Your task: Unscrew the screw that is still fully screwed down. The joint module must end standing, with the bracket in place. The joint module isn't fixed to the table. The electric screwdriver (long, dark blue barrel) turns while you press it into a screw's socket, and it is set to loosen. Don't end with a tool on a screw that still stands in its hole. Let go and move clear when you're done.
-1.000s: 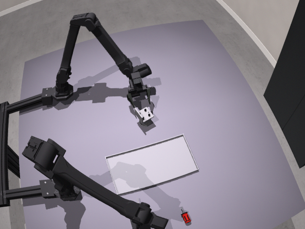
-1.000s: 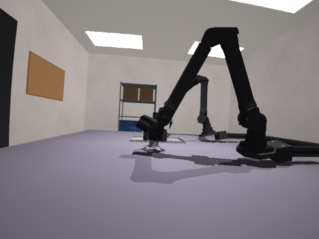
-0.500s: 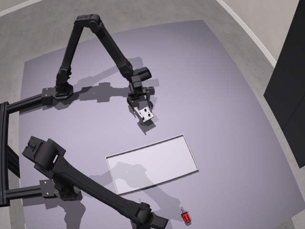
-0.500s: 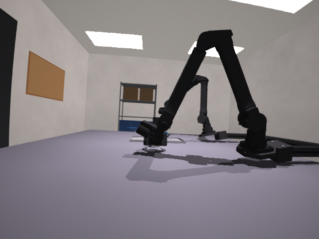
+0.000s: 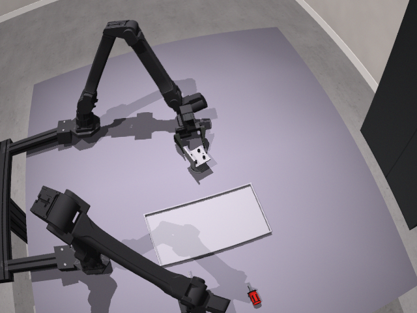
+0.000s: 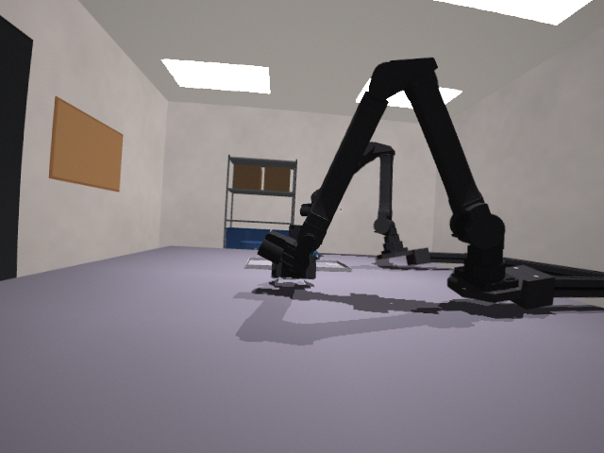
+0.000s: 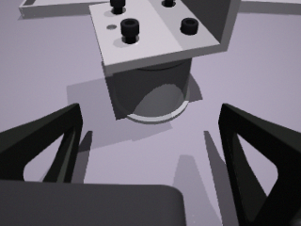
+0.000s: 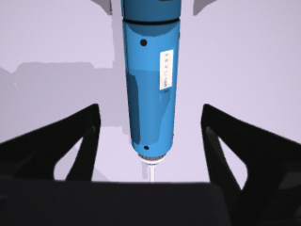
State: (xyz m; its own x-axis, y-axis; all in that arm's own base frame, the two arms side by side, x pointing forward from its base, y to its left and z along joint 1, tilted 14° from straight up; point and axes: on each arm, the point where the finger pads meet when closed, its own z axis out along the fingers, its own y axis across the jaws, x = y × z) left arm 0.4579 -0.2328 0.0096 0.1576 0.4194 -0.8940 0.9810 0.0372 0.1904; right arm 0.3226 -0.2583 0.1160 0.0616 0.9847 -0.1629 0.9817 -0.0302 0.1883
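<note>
Now: left hand 6 cm to the left of the joint module body, 1 cm short of it and 1 cm above it. From my left hand the other things lie so: white tray 32 cm to the right, 3 cm below, 1 cm behind; white bracket 6 cm to the right, 3 cm above; red hand screwdriver 63 cm to the right, 9 cm ahead, 2 cm below.
</note>
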